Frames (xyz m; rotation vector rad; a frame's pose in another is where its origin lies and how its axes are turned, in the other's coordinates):
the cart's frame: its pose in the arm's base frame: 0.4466 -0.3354 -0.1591 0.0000 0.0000 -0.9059
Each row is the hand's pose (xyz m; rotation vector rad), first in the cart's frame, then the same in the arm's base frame.
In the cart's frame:
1: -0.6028 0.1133 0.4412 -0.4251 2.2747 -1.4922
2: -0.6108 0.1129 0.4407 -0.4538 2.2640 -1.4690
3: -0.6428 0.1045 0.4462 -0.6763 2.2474 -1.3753
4: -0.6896 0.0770 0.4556 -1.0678 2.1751 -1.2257
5: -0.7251 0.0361 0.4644 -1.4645 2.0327 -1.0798
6: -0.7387 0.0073 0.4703 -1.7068 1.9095 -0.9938
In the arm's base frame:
1: 0.1639 0.2089 0.2821 -0.6618 -2.4079 1.7035
2: 0.1586 0.2149 0.2816 -0.6355 -2.4365 1.7085
3: 0.1322 0.2349 0.2871 -0.4165 -2.5703 1.6544
4: 0.0817 0.2548 0.2965 0.0093 -2.7348 1.5341
5: 0.0276 0.2575 0.3053 -0.4770 2.7559 -1.3634
6: -0.0034 0.2504 0.3112 -0.7736 2.7268 -1.2548

